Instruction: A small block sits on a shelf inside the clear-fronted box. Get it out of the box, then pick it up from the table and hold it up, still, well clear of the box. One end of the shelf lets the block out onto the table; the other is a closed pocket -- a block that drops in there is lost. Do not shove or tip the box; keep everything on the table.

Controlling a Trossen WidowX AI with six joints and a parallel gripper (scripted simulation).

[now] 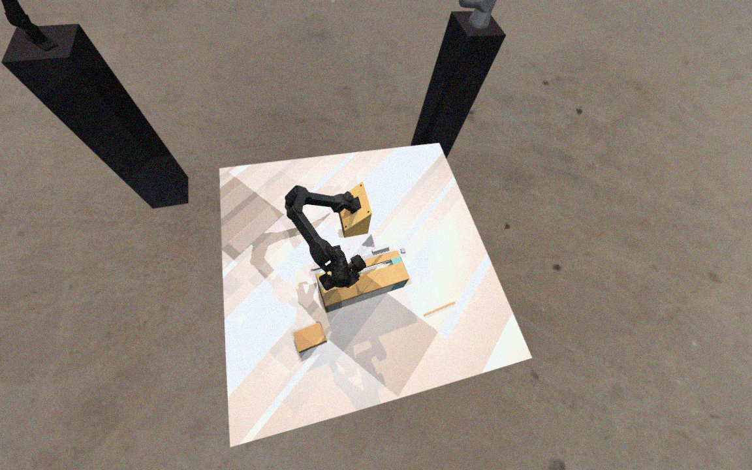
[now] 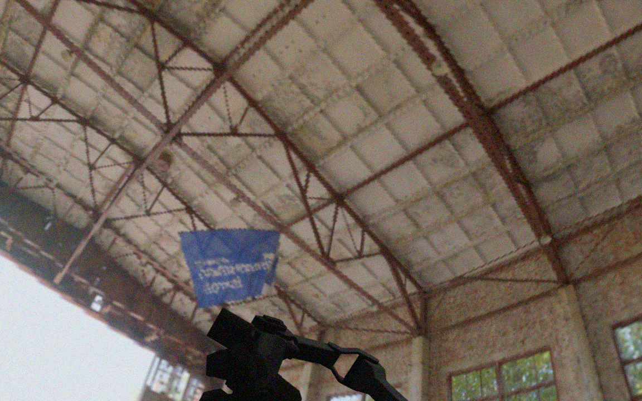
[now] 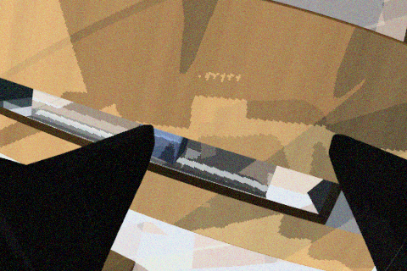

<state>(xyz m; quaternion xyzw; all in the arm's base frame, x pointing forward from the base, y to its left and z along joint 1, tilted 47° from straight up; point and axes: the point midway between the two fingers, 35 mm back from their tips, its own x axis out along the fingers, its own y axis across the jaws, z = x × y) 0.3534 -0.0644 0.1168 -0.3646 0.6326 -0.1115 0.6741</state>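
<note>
Right now the wooden box is 90 mm below my gripper tip, 80 mm to the left of it and 50 mm behind it. Round my gripper tip: blue block 70 mm below, 50 mm to the left, 30 mm behind; flat tan tile 190 mm to the right, 170 mm ahead, 120 mm below; thin stick 410 mm to the left, 190 mm ahead, 150 mm below.
</note>
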